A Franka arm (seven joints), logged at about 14 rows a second.
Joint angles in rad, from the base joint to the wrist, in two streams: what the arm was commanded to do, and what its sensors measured. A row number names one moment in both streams.
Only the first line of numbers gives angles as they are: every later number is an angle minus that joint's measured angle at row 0.
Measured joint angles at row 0:
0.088 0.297 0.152 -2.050 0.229 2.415 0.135
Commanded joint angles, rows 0 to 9:
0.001 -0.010 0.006 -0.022 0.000 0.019 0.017
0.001 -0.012 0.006 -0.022 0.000 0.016 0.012
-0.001 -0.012 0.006 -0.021 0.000 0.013 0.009
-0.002 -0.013 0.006 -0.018 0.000 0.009 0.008
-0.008 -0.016 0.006 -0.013 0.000 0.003 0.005
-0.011 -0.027 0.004 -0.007 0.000 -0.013 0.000
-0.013 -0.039 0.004 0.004 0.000 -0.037 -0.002
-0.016 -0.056 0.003 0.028 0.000 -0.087 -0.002
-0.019 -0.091 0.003 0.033 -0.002 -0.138 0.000
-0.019 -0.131 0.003 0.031 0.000 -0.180 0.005
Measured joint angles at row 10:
-0.005 -0.046 -0.004 0.032 0.000 -0.093 0.001
